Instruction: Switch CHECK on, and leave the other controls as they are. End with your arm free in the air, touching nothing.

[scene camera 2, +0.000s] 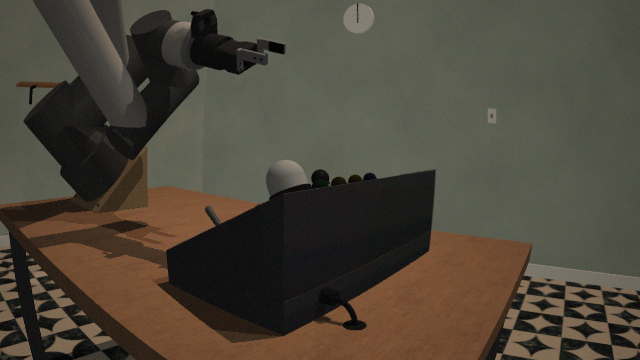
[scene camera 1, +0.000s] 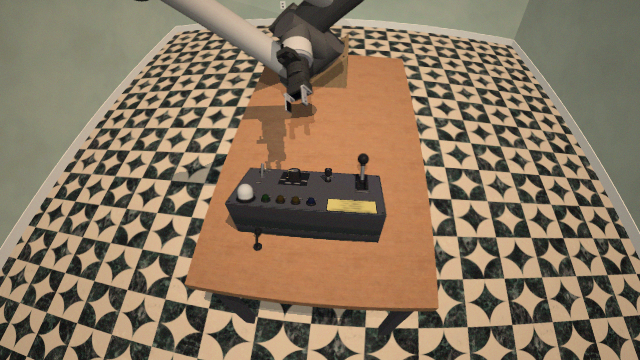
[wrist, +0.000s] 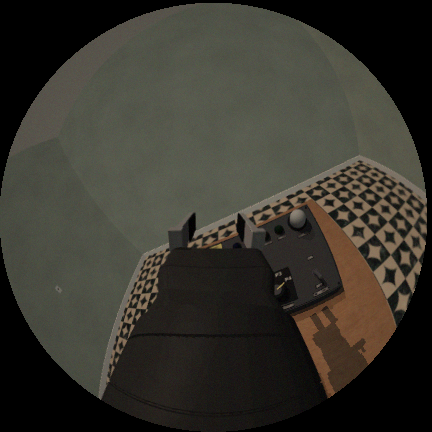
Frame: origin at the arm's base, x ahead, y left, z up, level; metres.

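Seen in the pictures: gripper, between the fingertips: (scene camera 2: 275, 54) (scene camera 1: 296, 107) (wrist: 215, 221); arm's base, origin of its link: (scene camera 2: 104, 175).
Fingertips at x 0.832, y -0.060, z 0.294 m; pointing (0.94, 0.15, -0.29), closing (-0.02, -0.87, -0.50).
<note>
Offsets run from my fingertips to a thing's middle. "spot": to the spot under its first point. Level surfaces: height alone.
My gripper (scene camera 1: 297, 104) (scene camera 2: 275, 53) (wrist: 215, 221) is open and empty, high above the table, apart from the dark console (scene camera 1: 310, 224) (scene camera 2: 357, 230) (wrist: 295, 250). A silver toggle lever {dy -0.146, dx +0.004, dz -0.281 m} (scene camera 1: 262, 170) (scene camera 2: 213, 215) (wrist: 319, 276) stands near one end; in scene camera 2 it leans toward the arm's base. Beside it are a black rotary knob {dy -0.027, dx +0.018, dz -0.285 m} (scene camera 1: 294, 174) (wrist: 280, 290), a small black knob {dy +0.093, dx +0.014, dz -0.269 m} (scene camera 1: 328, 174) and a ball-topped lever (scene camera 1: 363, 160). Which control is marked CHECK cannot be read.
The console also carries a white dome {spot: dy -0.154, dx +0.174, dz -0.188 m} (scene camera 1: 245, 192) (scene camera 2: 286, 177) (wrist: 297, 219), a green button {spot: dy -0.093, dx +0.176, dz -0.213 m} (scene camera 1: 265, 198) (wrist: 279, 229), two amber ones, a blue button {spot: dy +0.050, dx +0.180, dz -0.213 m} (scene camera 1: 311, 201) and a yellow label {spot: dy +0.171, dx +0.183, dz -0.227 m} (scene camera 1: 351, 206). A black cable {spot: dy -0.137, dx +0.247, dz -0.366 m} (scene camera 1: 257, 240) (scene camera 2: 350, 309) leaves its tall side onto the wooden table {dz -0.394 m} (scene camera 1: 320, 280).
</note>
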